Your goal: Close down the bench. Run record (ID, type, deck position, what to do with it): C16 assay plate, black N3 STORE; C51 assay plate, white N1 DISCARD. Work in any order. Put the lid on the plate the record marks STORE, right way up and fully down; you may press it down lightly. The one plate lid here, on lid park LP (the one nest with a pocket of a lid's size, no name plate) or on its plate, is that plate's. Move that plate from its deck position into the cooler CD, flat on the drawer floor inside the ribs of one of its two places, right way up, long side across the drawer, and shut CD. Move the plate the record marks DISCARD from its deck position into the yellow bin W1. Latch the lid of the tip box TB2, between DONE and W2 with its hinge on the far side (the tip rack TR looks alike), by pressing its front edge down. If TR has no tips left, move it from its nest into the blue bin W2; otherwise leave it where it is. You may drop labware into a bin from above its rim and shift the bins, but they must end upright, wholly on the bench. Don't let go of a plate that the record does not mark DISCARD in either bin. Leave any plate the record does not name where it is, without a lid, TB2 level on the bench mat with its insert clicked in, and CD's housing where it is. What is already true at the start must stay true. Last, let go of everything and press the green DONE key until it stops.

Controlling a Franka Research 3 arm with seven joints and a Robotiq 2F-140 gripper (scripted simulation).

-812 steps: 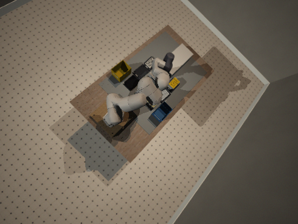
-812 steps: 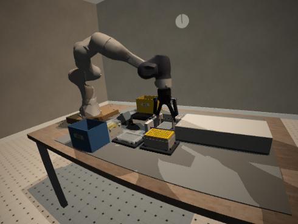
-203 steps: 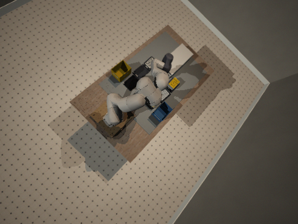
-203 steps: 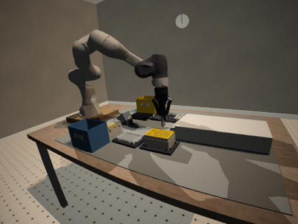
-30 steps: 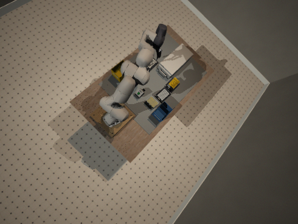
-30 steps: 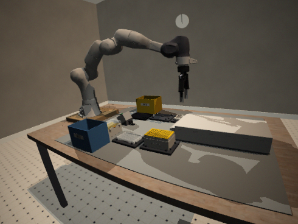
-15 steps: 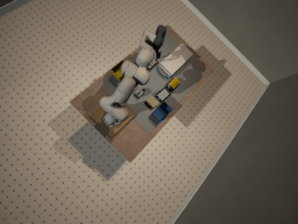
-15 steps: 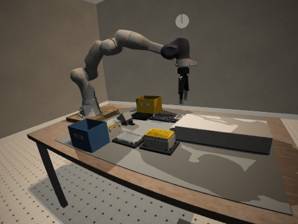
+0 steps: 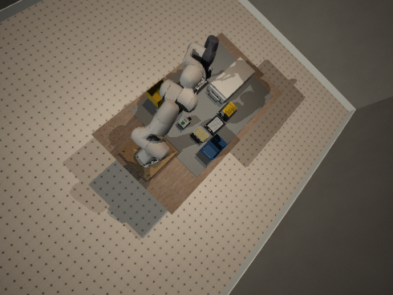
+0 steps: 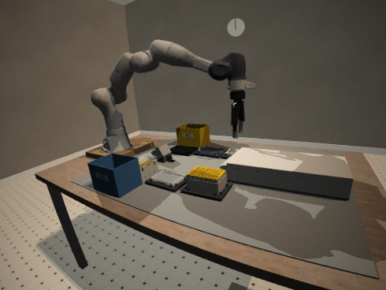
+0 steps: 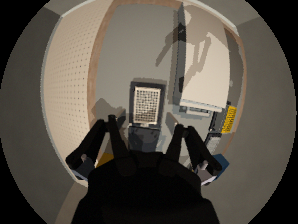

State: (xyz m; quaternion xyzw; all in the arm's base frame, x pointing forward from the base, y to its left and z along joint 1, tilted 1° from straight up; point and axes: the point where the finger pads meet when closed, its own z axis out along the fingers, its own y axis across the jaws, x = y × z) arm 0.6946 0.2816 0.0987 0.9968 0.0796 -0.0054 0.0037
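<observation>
The white assay plate lies 12 cm below my hand. From my hand the other things lie so: cooler drawer: 17 cm to the right, 17 cm ahead, 11 cm below; grey plate lid: 18 cm to the right, 14 cm ahead, 11 cm below; cooler CD: 23 cm ahead, 17 cm to the right, 10 cm below.
</observation>
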